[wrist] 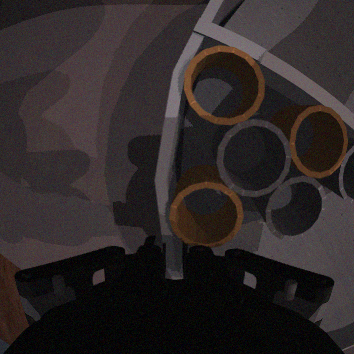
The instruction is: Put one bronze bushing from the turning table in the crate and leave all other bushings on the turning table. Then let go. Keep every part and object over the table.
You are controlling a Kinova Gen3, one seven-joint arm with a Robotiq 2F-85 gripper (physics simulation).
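Frame: origin at the arm's base, x ahead, y left, z up, level; metres.
Where they show: gripper, between the fingertips: [174, 242].
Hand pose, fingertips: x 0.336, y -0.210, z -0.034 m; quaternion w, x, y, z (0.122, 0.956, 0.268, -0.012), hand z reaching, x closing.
Each offset is from my fingertips to the centre of the thing. "pt": to the spot under its first point. Level surfaces: height alone.
Three bronze bushings {0.032 m back, 0.102 m left, 0.015 m up} [250, 82] {0.025 m ahead, 0.109 m left, 0.015 m up} [332, 142] {0.003 m back, 0.042 m left, 0.015 m up} [187, 227] stand upright, open ends up, inside a walled section of the turning table {0.030 m up} [171, 100]. One is at the upper middle against the wall, one at the right, and one just above my fingers, beside the wall. My gripper [174, 242] is at the bottom middle, its fingers nearly together, with the turning table's pale outer wall between them. It is shut on that wall, not on a bushing. The fingertips are dark and partly hidden by the gripper body. The crate cannot be made out in this view.
Grey bushings {0.000 m ahead, 0.080 m left, 0.015 m up} [220, 157] {0.037 m ahead, 0.072 m left, 0.015 m up} [269, 212] {0.063 m ahead, 0.114 m left, 0.015 m up} [342, 175] stand among the bronze ones, the last cut off by the right edge. A pale divider {pt 0.002 m back, 0.130 m left, 0.030 m up} [300, 77] runs from the outer wall down to the right. Shadows cover the surface at left. A brown wooden area [9, 295] shows at lower left.
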